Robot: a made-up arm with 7 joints. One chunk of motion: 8 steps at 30 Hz.
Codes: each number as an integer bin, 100 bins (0 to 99) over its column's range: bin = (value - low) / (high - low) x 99, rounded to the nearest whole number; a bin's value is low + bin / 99 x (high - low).
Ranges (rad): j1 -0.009..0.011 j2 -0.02..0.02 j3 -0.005..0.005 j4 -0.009..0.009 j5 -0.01..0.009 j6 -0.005..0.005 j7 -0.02..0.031
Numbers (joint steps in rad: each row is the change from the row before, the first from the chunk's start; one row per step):
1: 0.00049 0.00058 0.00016 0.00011 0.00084 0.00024 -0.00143
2: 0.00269 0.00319 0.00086 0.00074 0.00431 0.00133 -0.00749
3: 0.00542 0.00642 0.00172 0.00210 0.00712 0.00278 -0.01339
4: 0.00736 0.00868 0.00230 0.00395 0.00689 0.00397 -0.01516
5: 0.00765 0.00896 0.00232 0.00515 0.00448 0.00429 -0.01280
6: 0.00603 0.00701 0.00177 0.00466 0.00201 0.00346 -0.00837
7: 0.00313 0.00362 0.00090 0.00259 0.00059 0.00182 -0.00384
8: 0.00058 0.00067 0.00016 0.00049 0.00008 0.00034 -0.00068
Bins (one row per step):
1: 47 51 51 50 56 52 36
2: 58 57 58 54 75 63 24
3: 71 65 67 61 89 77 13
4: 81 71 72 71 88 89 9
5: 82 72 72 78 75 92 14
6: 74 67 67 75 63 84 23
7: 60 58 58 64 55 68 31
8: 47 51 51 52 53 53 38

